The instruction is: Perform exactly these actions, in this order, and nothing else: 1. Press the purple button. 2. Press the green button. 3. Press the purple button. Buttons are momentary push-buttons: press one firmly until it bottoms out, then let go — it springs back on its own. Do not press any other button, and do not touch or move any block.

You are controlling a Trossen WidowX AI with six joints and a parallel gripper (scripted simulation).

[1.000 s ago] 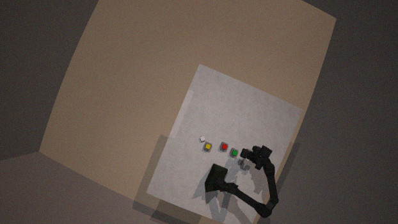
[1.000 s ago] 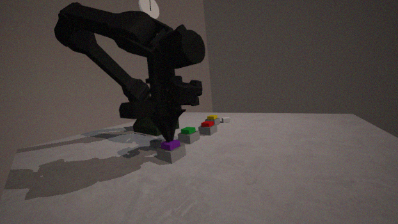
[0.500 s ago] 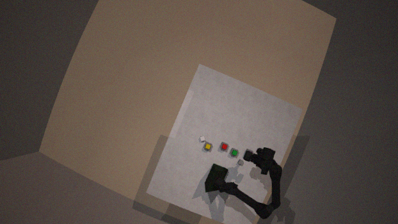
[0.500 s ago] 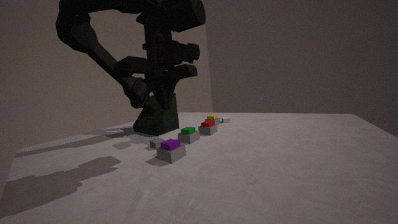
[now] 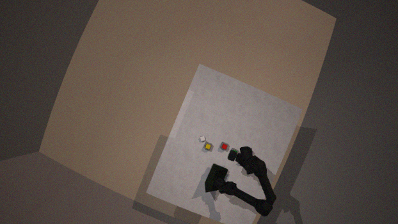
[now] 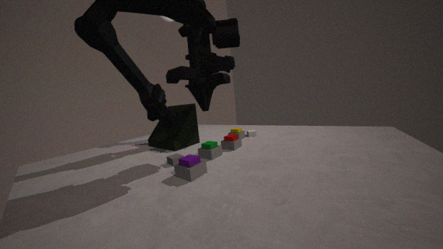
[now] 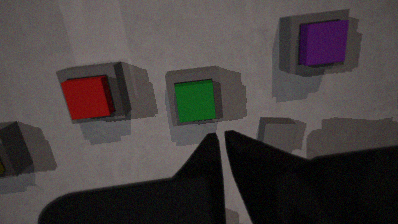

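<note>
Right now the green button is 90 mm below my gripper tip, 10 mm to the left of it and 10 mm behind it. The rest, counted from my gripper tip: red button: 100 mm to the left, 90 mm below; purple button: 100 mm to the right, 90 mm below, 40 mm ahead; small grey block: 120 mm below, 80 mm to the right, 50 mm behind.
</note>
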